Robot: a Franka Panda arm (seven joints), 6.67 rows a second.
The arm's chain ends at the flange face. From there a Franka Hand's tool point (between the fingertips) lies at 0.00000 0.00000 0.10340 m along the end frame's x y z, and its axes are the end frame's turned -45 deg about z.
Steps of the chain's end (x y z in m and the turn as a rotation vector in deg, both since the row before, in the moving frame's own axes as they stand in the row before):
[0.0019 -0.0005 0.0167 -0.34 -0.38 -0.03]
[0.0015 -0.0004 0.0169 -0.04 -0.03 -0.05]
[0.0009 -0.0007 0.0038 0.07 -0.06 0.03]
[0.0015 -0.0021 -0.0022 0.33 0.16 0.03]
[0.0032 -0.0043 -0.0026 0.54 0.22 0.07]
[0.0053 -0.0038 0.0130 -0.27 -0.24 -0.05]
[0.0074 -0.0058 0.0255 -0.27 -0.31 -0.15]
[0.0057 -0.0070 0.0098 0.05 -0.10 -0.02]
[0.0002 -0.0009 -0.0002 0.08 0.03 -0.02]
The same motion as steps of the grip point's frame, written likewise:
[0.0008 0.0009 0.0167 0.03 -0.51 -0.03]
[0.0013 0.0008 0.0169 -0.01 -0.05 -0.05]
[0.0011 0.0000 0.0038 0.09 0.01 0.03]
[0.0032 -0.0006 -0.0022 0.12 0.35 0.03]
[0.0063 -0.0012 -0.0026 0.23 0.54 0.07]
[0.0058 0.0011 0.0130 -0.02 -0.36 -0.05]
[0.0086 0.0011 0.0255 0.03 -0.41 -0.15]
[0.0089 -0.0011 0.0098 0.11 -0.04 -0.02]
[0.0009 -0.0006 -0.0002 0.04 0.08 -0.02]

